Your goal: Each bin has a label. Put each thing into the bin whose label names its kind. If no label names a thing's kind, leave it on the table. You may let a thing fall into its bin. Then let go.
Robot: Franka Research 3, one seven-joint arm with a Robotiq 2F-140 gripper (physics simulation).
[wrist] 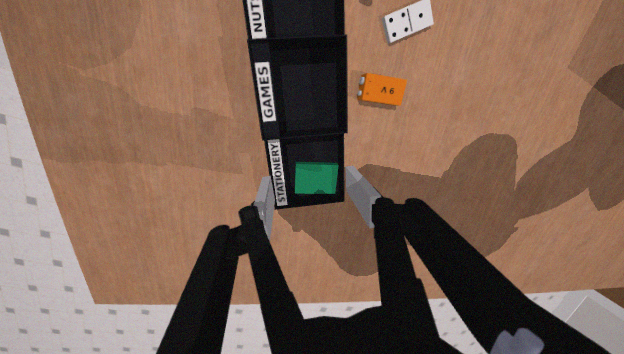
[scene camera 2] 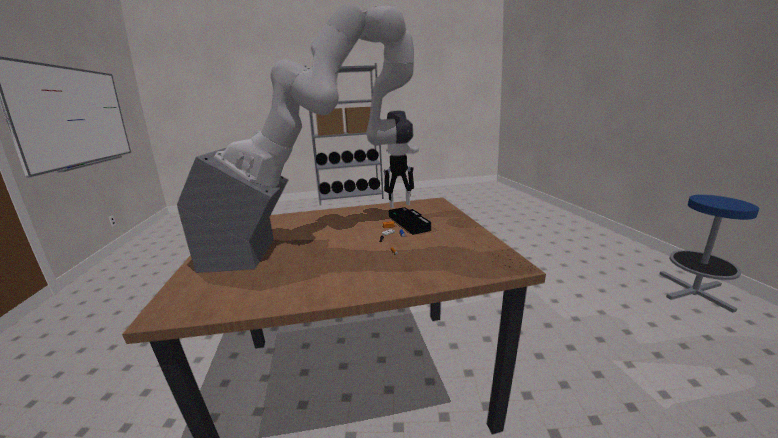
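Observation:
My gripper (scene camera 2: 400,205) (wrist: 309,183) is open and empty, with its fingertips above the end of the black bins (scene camera 2: 409,220). A green block (wrist: 316,178) lies in the STATIONERY bin (wrist: 316,149), between and below the fingers in the wrist view. The GAMES bin (wrist: 309,97) is empty; part of the NUTS bin (wrist: 303,17) shows beyond it. An orange 9 V battery (scene camera 2: 388,224) (wrist: 384,90) and a white domino (scene camera 2: 388,231) (wrist: 409,21) lie beside the bins. A blue battery (scene camera 2: 401,232), a small dark bolt (scene camera 2: 381,238) and a small orange thing (scene camera 2: 393,250) lie on the table.
The wooden table (scene camera 2: 337,288) (wrist: 165,240) carries the arm's grey base (scene camera 2: 225,217); its edge passes close behind the gripper in the wrist view. A blue stool (scene camera 2: 723,207) stands on the floor at the right. A shelf rack (scene camera 2: 314,163) stands behind the table.

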